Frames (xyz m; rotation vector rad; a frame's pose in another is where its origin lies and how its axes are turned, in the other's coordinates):
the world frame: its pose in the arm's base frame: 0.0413 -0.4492 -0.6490 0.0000 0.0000 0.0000
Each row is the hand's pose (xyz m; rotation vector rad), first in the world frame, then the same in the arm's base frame.
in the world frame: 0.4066 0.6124 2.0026 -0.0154 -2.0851 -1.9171
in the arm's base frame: 0.4479 0.1632 1.3536 -0.0154 -2.0851 -1.9171
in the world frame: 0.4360 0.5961 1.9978 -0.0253 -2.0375 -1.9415
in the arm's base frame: 0.4773 0.1469 1.3488 -0.0253 -2.0375 -1.9415
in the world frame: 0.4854 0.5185 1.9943 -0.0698 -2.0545 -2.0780
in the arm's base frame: 0.5267 0.0693 1.3453 -0.0698 -2.0545 -2.0780
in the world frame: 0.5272 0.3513 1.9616 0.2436 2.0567 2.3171
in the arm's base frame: 0.5685 -0.0979 1.3126 0.2436 2.0567 2.3171
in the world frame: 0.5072 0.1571 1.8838 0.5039 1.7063 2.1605
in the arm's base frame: 0.5485 -0.2921 1.2348 0.5039 1.7063 2.1605
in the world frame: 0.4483 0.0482 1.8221 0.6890 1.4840 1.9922
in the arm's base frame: 0.4896 -0.4010 1.1731 0.6890 1.4840 1.9922
